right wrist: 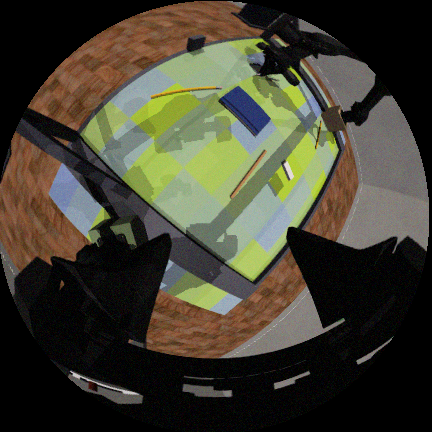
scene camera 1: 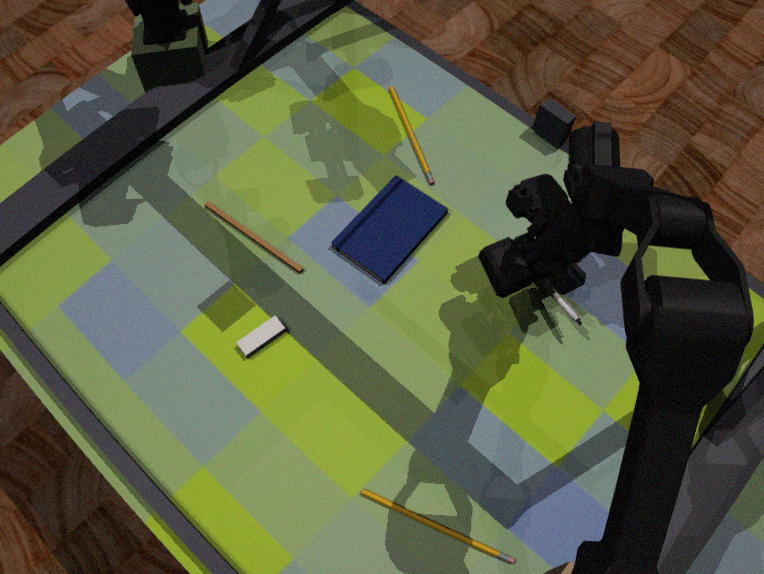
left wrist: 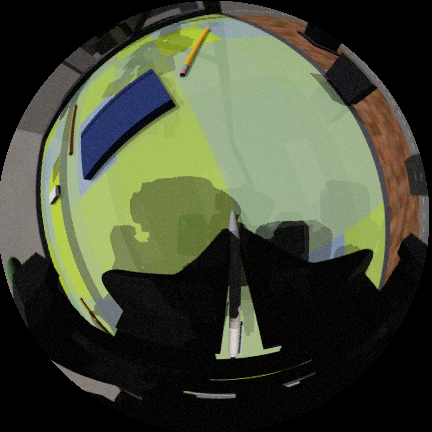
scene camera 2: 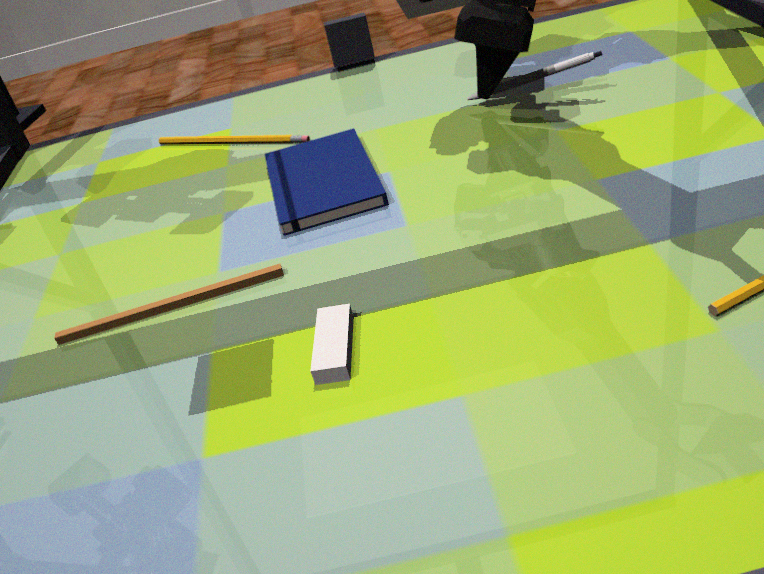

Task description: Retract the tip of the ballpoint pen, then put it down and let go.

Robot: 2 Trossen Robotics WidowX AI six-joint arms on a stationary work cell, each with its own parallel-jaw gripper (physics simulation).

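Places are measured from the left arm's base along level axes (x left, y back, z up), in centimetres.
Where they show: left gripper, fingertip midpoint: (right wrist: 259, 74) (scene camera 1: 525, 265) (left wrist: 233, 233) (scene camera 2: 483, 96); right gripper, fingertip midpoint: (right wrist: 230, 236) (scene camera 1: 182, 19); left arm's base at its link origin: (right wrist: 342, 116); right arm's base at its link origin: (right wrist: 114, 250).
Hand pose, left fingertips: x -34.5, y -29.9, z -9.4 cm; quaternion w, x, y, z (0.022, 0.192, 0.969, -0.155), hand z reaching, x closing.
Things, the pixels of their top centre, and the offset from my left fingertips.
- ballpoint pen at its top centre: (left wrist: 235, 319) (scene camera 2: 531, 58) (scene camera 1: 552, 282) dx +1.6, dy +4.6, dz +3.2 cm
- blue notebook at its top centre: (scene camera 2: 320, 171) (scene camera 1: 390, 225) (left wrist: 111, 116) (right wrist: 247, 108) dx +7.1, dy -17.3, dz +0.2 cm
- yellow pencil at its top centre: (scene camera 2: 229, 136) (scene camera 1: 410, 131) (left wrist: 197, 41) (right wrist: 187, 88) dx -7.4, dy -25.7, dz -0.3 cm
- brown stick at its top centre: (scene camera 2: 168, 300) (scene camera 1: 252, 234) (left wrist: 70, 124) (right wrist: 250, 171) dx +20.1, dy -30.6, dz -0.3 cm
- white eraser at its top centre: (scene camera 2: 331, 335) (scene camera 1: 260, 335) (left wrist: 51, 194) (right wrist: 288, 170) dx +29.8, dy -19.2, dz +0.2 cm
- black block at its top centre: (scene camera 2: 344, 18) (scene camera 1: 557, 111) (right wrist: 197, 36) dx -21.1, dy -10.0, dz +4.7 cm
The ballpoint pen (scene camera 1: 566, 307) (scene camera 2: 573, 61) (left wrist: 234, 335) has a pale barrel section, a dark grip section and a grey cone. My left gripper (scene camera 2: 484, 92) (left wrist: 233, 233) is shut on it, low near the table. The cone pokes out beyond the fingertips in the left wrist view, and the pale section with its dark end sticks out behind the fingers. Whether the writing point is out is too small to tell, and so is whether the pen touches the table. My right gripper (right wrist: 230, 236) is open and empty, held away from the pen.
A blue notebook (scene camera 1: 390, 228) (scene camera 2: 327, 178) lies mid-table. A yellow pencil (scene camera 1: 410, 135) lies behind it, another pencil (scene camera 1: 438, 526) at the bottom edge of scene camera 1. A brown stick (scene camera 1: 254, 237) and white eraser (scene camera 1: 261, 336) lie left of the notebook. A black block (scene camera 1: 553, 125) stands at the table edge.
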